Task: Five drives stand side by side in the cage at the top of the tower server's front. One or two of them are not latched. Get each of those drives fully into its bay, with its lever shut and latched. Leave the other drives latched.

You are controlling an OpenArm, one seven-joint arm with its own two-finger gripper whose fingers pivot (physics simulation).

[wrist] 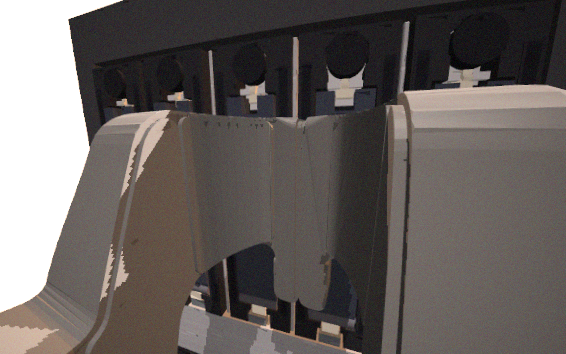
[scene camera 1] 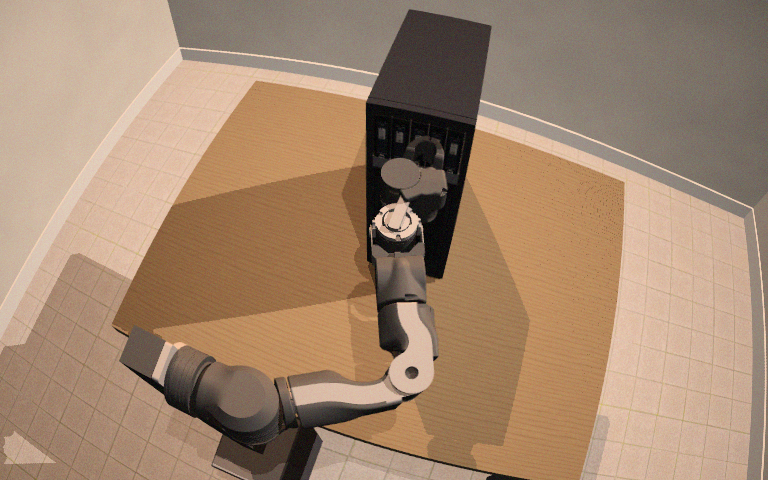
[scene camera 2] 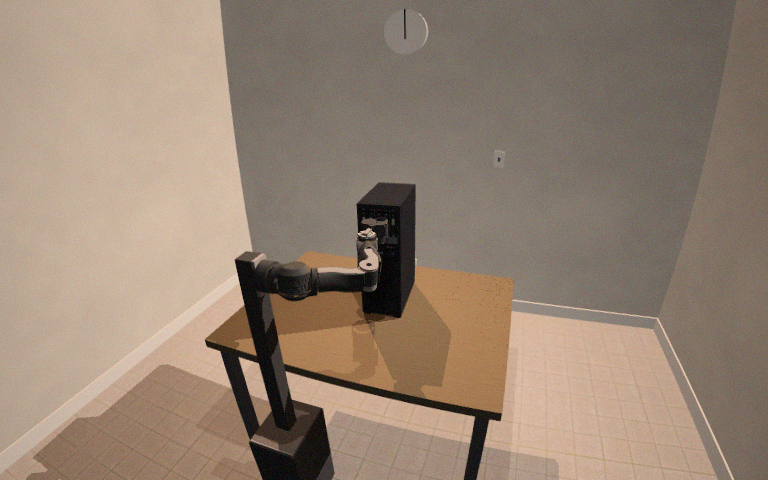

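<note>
The black tower server [scene camera 1: 447, 67] [scene camera 2: 407, 243] stands on the table, its drive cage at the front top. In the wrist view the tops of five drives show: the far-left drive [wrist: 114, 83], second drive [wrist: 170, 75], middle drive [wrist: 249, 65], fourth drive [wrist: 347, 55] and far-right drive [wrist: 478, 41]. The fourth shows a larger pale patch under its round black part. My gripper [wrist: 309, 208] [scene camera 1: 425, 146] is shut and empty, its tips in front of the divider between the middle and fourth drives. It hides much of the drive fronts. Contact and latching cannot be told.
A grey ledge [wrist: 225, 327] runs below the drives. Thin upright dividers [wrist: 295, 75] separate bays. My arm [scene camera 1: 402, 277] [scene camera 2: 339, 278] reaches across the wooden table [scene camera 1: 226, 271] [scene camera 2: 475, 339] from the front left. A wall [scene camera 2: 317, 113] stands behind the tower.
</note>
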